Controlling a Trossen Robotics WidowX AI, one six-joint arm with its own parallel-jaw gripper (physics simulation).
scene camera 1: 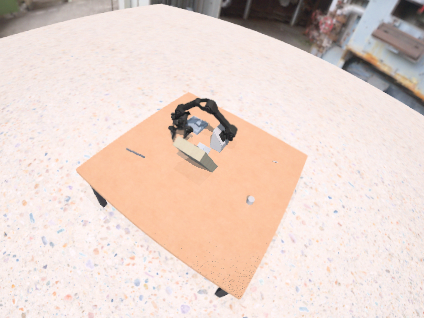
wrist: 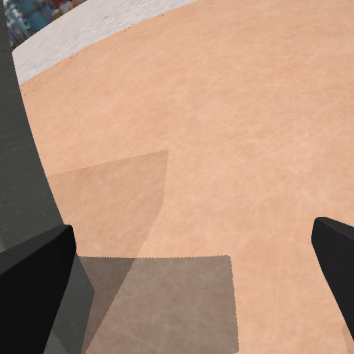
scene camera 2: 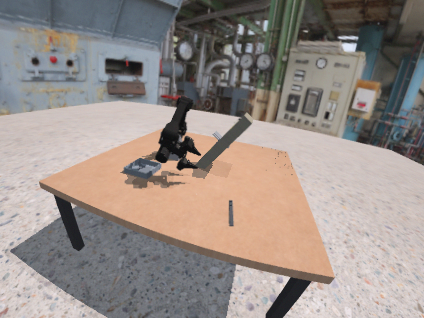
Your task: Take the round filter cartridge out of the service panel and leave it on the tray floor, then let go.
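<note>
The service panel [scene camera 1: 189, 150] [scene camera 2: 226, 142] [wrist: 22, 150] is a thick slab leaning at a steep tilt on the table, pale on its edge and dark grey on its back. Its front face is mostly hidden. A small light piece [scene camera 1: 203, 147] [scene camera 2: 217, 136] shows at its front side; I cannot tell whether this is the round filter cartridge. My gripper [scene camera 1: 180, 135] [scene camera 2: 196, 160] [wrist: 196, 235] is open and empty, low beside the panel's lower end. In the wrist view the panel lies by the left finger. The blue-grey tray [scene camera 1: 196, 125] [scene camera 2: 135, 173] sits on the table beside the arm.
A light grey upright block [scene camera 1: 218, 140] stands by the arm's base. A small grey cylinder [scene camera 1: 250, 200] stands farther off on the table [scene camera 1: 200, 215] [scene camera 2: 175, 210] [wrist: 250, 125]. A thin dark bar [scene camera 1: 135, 153] [scene camera 2: 231, 213] lies on the far side of the panel.
</note>
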